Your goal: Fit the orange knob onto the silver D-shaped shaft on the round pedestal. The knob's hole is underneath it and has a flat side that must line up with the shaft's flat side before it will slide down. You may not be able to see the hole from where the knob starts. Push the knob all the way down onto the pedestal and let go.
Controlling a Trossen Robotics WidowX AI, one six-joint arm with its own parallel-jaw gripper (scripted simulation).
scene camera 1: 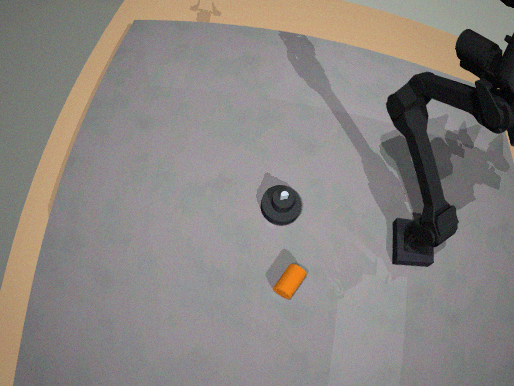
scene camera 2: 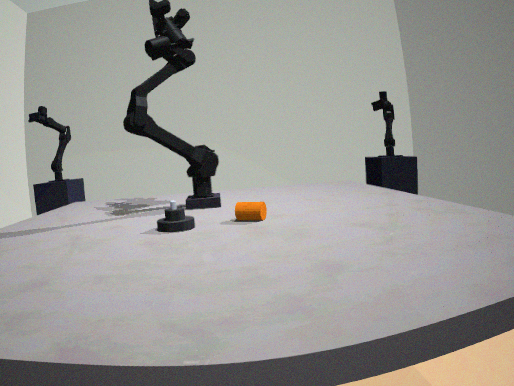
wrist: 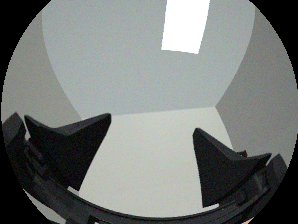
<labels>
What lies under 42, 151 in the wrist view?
The gripper.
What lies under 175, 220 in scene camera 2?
A dark round pedestal.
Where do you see a dark round pedestal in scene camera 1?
280, 205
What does the gripper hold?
Nothing.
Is the gripper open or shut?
Open.
</labels>
